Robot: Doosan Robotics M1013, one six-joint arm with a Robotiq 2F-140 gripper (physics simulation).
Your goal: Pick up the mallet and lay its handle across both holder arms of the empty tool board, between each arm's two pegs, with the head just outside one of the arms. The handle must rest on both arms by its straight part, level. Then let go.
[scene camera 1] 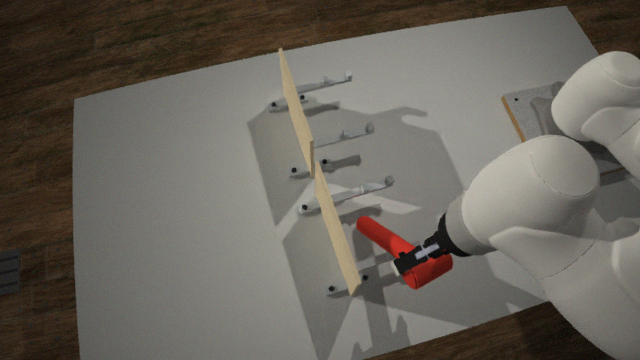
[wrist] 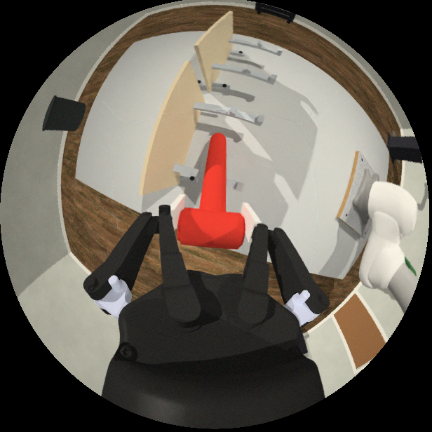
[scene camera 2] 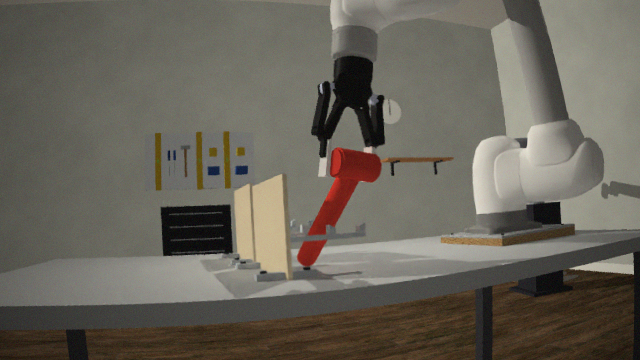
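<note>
The red mallet (scene camera 1: pixel 382 236) (scene camera 2: pixel 327 210) (wrist: pixel 215 175) hangs from my gripper (scene camera 2: pixel 347 162) (wrist: pixel 212 206), which is shut on its head. The handle slants down steeply towards the table; its lower end is below holder-arm height. The nearer tool board (scene camera 1: pixel 337 235) (scene camera 2: pixel 271 225) (wrist: pixel 172 130) stands upright beside it, holding nothing. Its far arm (scene camera 1: pixel 345 195) (wrist: pixel 220 110) shows two pegs. Its near arm (scene camera 2: pixel 346 235) crosses in front of the handle in scene camera 2; the mallet partly hides this arm in the wrist view. Whether they touch cannot be told.
A second tool board (scene camera 1: pixel 298 115) (scene camera 2: pixel 243 220) (wrist: pixel 215 50) stands in line beyond the first, its two arms also bare. Both have grey feet on the grey table (scene camera 1: pixel 175 200) (scene camera 2: pixel 125 285) (wrist: pixel 120 100). The robot's base plate (scene camera 1: pixel 513 120) (scene camera 2: pixel 500 240) (wrist: pixel 348 187) lies on the arm side.
</note>
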